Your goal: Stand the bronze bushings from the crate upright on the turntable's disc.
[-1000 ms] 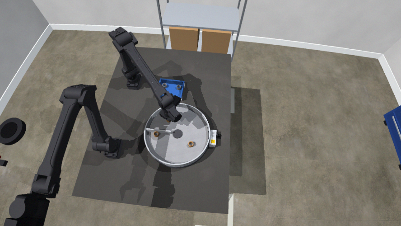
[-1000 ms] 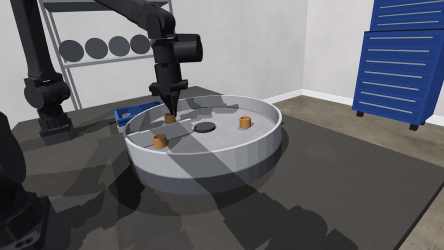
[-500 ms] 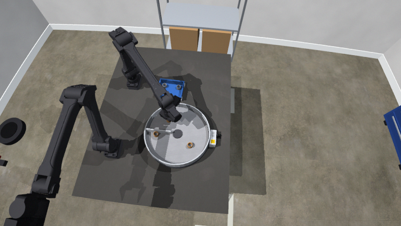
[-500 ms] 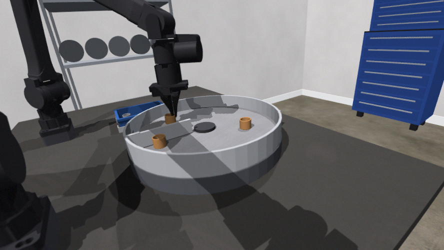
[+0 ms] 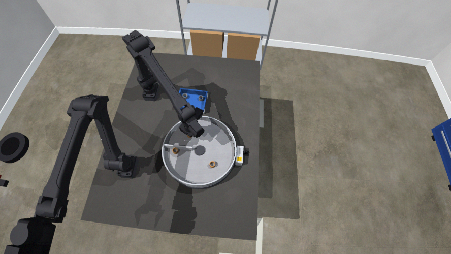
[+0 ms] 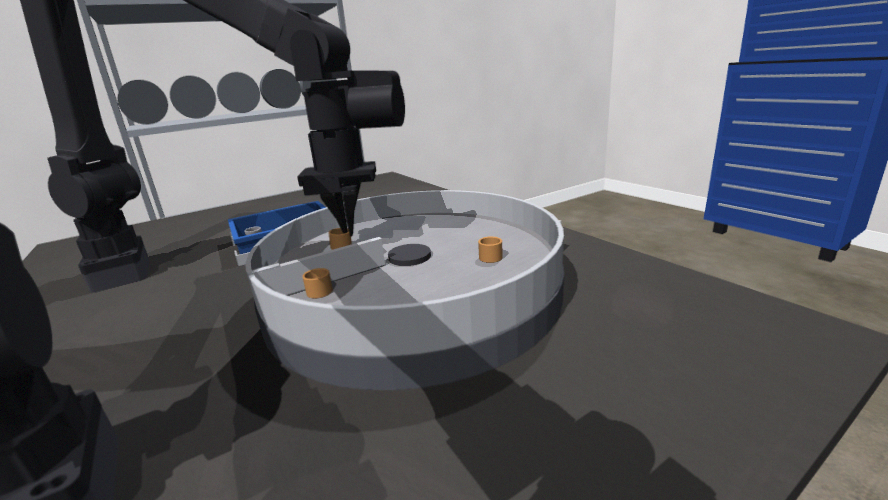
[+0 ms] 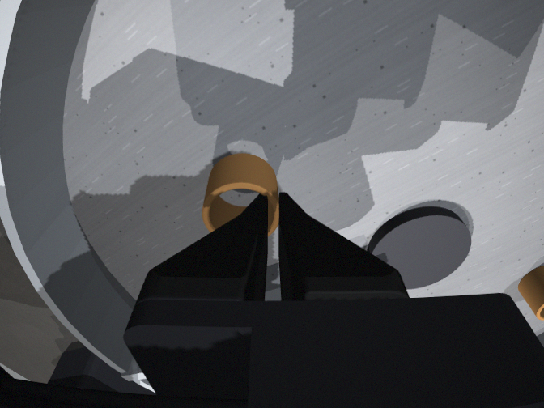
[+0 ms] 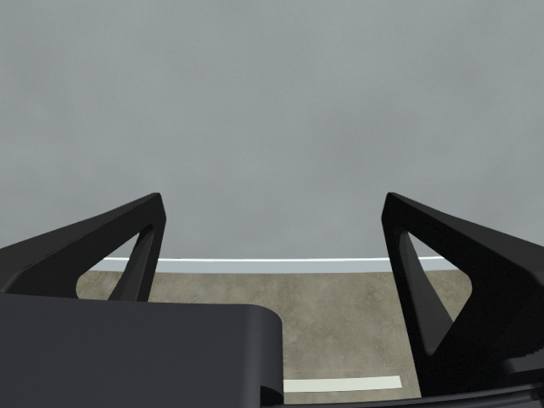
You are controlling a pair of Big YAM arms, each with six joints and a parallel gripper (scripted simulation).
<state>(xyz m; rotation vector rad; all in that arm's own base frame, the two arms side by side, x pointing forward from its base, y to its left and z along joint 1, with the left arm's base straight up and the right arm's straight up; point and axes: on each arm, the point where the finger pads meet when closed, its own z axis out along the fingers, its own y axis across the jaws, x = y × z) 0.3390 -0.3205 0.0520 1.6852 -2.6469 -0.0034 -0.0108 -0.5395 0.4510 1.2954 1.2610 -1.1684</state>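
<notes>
The turntable disc lies 60 mm ahead of my left hand, 80 mm to the right of it and 30 mm below it. Also, from my left hand: blue crate: 50 mm behind, 270 mm to the left, 60 mm below.
</notes>
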